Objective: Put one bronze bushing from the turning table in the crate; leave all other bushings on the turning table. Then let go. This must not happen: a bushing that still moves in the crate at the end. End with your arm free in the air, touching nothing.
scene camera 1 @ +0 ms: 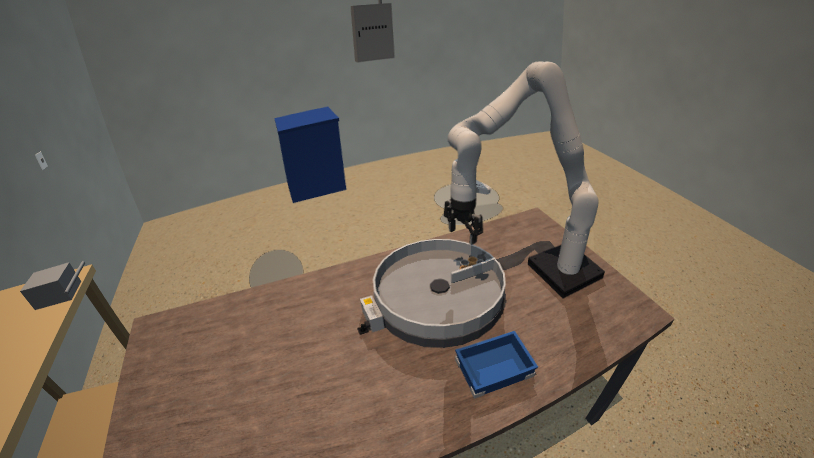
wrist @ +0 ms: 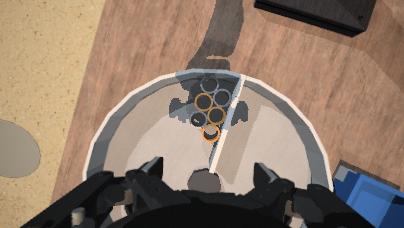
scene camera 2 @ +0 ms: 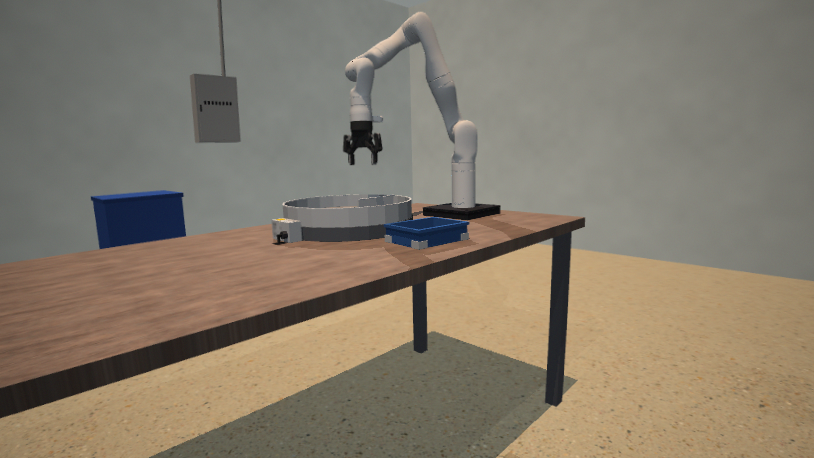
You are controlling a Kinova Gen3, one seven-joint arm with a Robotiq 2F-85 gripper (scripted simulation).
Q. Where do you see a blue crate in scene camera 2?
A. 422, 233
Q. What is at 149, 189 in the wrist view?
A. My gripper.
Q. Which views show my gripper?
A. Scene camera 1, the wrist view and scene camera 2: all of them.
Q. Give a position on a round grey turning table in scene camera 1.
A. At 408, 288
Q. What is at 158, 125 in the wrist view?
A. A round grey turning table.
